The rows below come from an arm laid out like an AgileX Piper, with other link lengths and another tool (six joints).
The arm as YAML. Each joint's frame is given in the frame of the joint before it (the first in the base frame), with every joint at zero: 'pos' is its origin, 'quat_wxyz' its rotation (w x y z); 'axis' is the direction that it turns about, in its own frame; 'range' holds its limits. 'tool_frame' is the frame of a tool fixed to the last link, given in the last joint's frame.
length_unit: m
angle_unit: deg
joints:
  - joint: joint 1
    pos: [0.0, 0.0, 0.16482]
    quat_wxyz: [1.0, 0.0, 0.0, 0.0]
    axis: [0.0, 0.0, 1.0]
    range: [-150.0, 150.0]
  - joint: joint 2
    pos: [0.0, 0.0, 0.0]
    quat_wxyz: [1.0, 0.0, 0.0, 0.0]
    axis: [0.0, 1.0, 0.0]
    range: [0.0, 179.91]
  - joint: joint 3
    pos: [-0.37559, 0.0, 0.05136]
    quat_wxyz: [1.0, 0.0, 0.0, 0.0]
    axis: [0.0, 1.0, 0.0]
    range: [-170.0, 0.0]
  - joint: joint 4
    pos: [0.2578, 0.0, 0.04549]
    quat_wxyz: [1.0, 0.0, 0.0, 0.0]
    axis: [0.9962, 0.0, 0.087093]
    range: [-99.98, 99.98]
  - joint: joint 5
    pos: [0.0, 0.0, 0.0]
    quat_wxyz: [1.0, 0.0, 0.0, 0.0]
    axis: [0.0, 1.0, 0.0]
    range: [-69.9, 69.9]
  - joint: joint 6
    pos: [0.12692, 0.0, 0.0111]
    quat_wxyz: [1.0, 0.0, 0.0, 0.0]
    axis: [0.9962, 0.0, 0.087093]
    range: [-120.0, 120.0]
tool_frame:
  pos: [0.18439, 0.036, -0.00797]
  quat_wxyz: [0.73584, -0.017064, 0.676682, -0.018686]
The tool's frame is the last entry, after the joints.
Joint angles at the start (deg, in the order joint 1, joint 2, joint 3, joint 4, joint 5, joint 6):
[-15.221 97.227 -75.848 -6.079 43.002 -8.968]
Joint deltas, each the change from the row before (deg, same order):
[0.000 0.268 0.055 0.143 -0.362 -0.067]
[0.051 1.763 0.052 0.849 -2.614 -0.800]
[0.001 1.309 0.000 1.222 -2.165 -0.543]
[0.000 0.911 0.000 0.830 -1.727 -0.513]
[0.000 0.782 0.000 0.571 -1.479 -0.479]
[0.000 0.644 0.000 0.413 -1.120 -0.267]
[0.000 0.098 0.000 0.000 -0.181 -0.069]
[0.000 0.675 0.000 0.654 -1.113 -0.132]
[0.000 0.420 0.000 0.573 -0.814 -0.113]
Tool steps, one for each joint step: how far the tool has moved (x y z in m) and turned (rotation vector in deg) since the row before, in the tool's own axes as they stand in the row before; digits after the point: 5 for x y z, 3 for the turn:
[-0.00065 0.00070 0.00231 -0.111 -0.065 0.015]
[-0.00751 0.00340 0.01444 -0.527 -0.947 -0.323]
[-0.00733 0.00374 0.01061 -0.634 -1.029 0.340]
[-0.00586 0.00197 0.00756 -0.337 -0.922 0.116]
[-0.00460 0.00105 0.00658 -0.181 -0.765 -0.036]
[-0.00314 0.00077 0.00542 -0.126 -0.524 0.060]
[-0.00042 -0.00012 0.00085 0.018 -0.081 -0.071]
[-0.00322 0.00157 0.00559 -0.250 -0.518 0.406]
[-0.00276 0.00125 0.00350 -0.200 -0.460 0.369]

